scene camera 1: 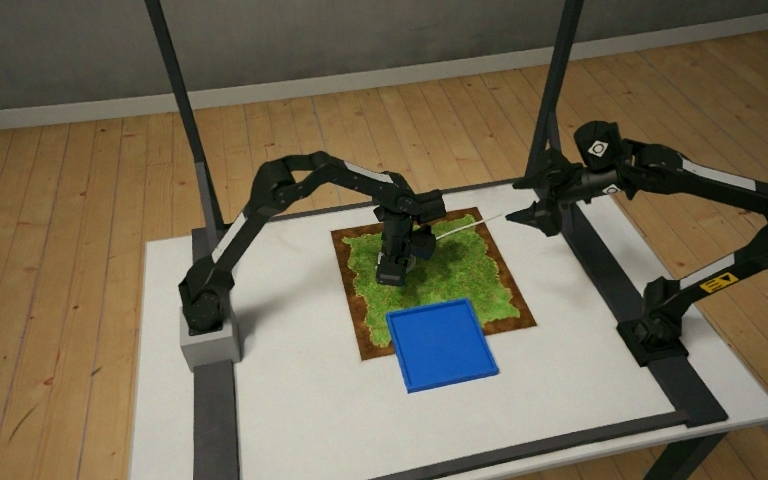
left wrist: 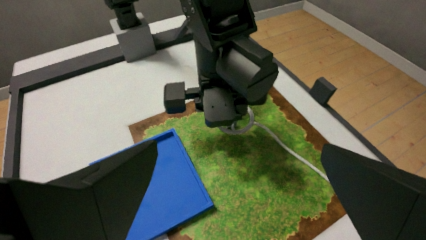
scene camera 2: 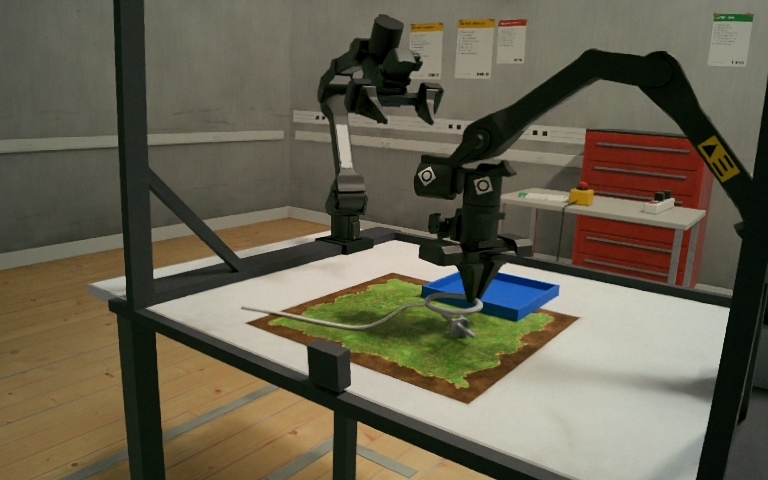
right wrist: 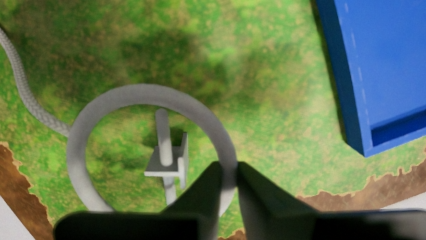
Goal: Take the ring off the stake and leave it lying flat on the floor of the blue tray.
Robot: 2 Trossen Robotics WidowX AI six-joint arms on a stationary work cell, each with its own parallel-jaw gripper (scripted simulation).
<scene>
my left gripper: scene camera 1 509,202; left wrist 239,149; scene camera 2 409,122; not seen in the right wrist view (out of frame)
my right gripper: scene camera 1; left wrist 215,119; scene camera 2; right wrist 228,168
same spot on grass mat: (left wrist: 251,180) = (scene camera 2: 394,310)
same spot on my right gripper: (scene camera 1: 391,271) = (scene camera 2: 515,236)
</scene>
